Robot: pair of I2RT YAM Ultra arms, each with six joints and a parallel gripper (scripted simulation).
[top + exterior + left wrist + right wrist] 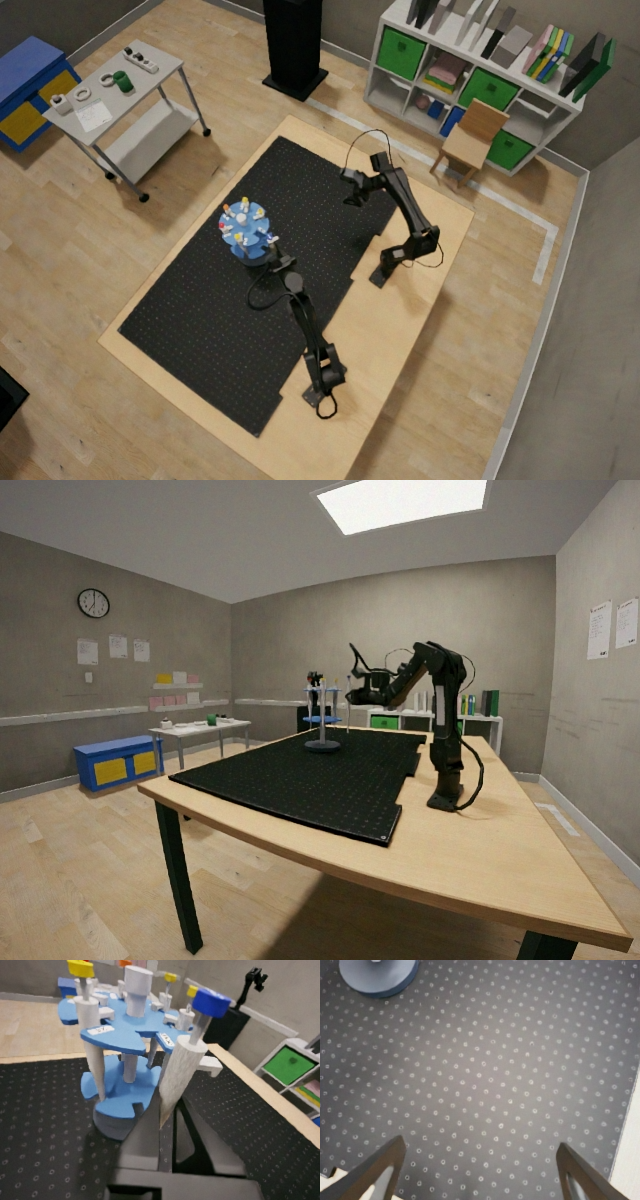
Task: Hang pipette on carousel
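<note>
Right now the white hand pipette is 30 mm below my left hand and 10 mm to the right of it.
</note>
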